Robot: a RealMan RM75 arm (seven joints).
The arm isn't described. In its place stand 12 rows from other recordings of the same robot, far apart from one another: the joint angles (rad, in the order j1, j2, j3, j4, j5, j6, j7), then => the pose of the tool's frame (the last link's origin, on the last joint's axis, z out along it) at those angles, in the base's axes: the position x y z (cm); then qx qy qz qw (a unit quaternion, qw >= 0).
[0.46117, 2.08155, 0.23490, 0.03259, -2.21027, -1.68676, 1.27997] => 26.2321, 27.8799, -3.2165, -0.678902, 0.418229, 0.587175, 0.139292
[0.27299, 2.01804, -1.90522, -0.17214, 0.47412, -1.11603, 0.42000] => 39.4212, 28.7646, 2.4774, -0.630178, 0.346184, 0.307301, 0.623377
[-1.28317, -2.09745, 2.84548, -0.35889, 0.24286, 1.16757, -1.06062] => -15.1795, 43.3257, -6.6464, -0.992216, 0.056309, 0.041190, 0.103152
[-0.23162, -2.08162, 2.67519, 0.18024, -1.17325, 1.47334, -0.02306] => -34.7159, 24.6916, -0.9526, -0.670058, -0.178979, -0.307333, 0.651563
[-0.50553, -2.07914, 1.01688, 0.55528, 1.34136, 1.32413, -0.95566] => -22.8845, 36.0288, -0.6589, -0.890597, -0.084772, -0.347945, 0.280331
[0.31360, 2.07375, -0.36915, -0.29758, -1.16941, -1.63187, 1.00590] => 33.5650, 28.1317, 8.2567, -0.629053, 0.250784, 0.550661, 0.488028
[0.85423, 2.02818, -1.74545, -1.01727, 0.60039, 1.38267, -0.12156] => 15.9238, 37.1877, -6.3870, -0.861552, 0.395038, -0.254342, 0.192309
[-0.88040, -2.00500, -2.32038, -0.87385, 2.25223, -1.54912, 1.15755] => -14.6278, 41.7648, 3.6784, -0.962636, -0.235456, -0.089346, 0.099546
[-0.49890, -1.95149, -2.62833, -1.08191, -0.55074, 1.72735, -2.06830] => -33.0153, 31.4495, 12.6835, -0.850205, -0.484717, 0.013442, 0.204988
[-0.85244, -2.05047, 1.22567, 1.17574, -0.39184, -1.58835, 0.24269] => -15.3108, 40.3987, 2.5032, -0.832303, -0.466578, 0.170035, 0.246301
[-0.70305, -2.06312, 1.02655, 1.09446, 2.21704, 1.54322, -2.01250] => -16.0811, 38.2958, 1.8697, -0.971964, -0.207157, -0.048616, 0.100046
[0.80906, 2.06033, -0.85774, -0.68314, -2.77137, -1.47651, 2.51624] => 26.3099, 36.6069, -1.4073, -0.813247, 0.551720, -0.153410, 0.103439
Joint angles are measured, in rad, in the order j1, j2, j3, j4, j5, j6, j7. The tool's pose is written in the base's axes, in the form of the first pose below.
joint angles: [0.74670 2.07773 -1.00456 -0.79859 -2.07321 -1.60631 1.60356]
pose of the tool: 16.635, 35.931, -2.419, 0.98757, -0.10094, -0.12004, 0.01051
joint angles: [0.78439 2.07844 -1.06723 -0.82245 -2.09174 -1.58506 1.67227]
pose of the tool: 15.124, 36.430, -3.015, 0.99133, -0.09518, -0.08872, 0.01847
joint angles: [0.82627 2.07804 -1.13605 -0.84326 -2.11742 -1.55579 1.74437]
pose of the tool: 13.607, 36.958, -3.705, 0.99455, -0.08789, -0.05196, 0.02114
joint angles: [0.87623 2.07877 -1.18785 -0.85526 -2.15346 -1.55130 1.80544]
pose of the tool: 12.066, 37.247, -4.297, 0.99653, -0.07635, -0.01528, 0.02941
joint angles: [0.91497 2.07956 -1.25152 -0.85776 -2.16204 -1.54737 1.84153]
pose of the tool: 10.776, 37.113, -5.100, 0.99727, -0.05913, 0.01288, 0.04227
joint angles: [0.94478 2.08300 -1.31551 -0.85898 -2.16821 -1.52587 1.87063]
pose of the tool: 9.785, 36.997, -6.016, 0.99729, -0.04279, 0.03748, 0.04660
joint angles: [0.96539 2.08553 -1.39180 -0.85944 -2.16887 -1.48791 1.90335]
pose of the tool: 9.126, 36.841, -7.069, 0.99664, -0.02950, 0.06165, 0.04515
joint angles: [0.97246 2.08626 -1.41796 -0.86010 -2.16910 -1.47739 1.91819]
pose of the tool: 8.914, 36.748, -7.413, 0.99616, -0.02638, 0.07017, 0.04529
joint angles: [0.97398 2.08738 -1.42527 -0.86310 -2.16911 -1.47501 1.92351]
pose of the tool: 8.796, 36.697, -7.517, 0.99606, -0.02509, 0.07196, 0.04531
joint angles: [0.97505 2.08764 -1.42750 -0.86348 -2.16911 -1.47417 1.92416]
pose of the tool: 8.751, 36.688, -7.550, 0.99604, -0.02414, 0.07258, 0.04536
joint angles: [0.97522 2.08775 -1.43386 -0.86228 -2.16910 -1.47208 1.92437]
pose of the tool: 8.790, 36.639, -7.642, 0.99587, -0.02303, 0.07478, 0.04605
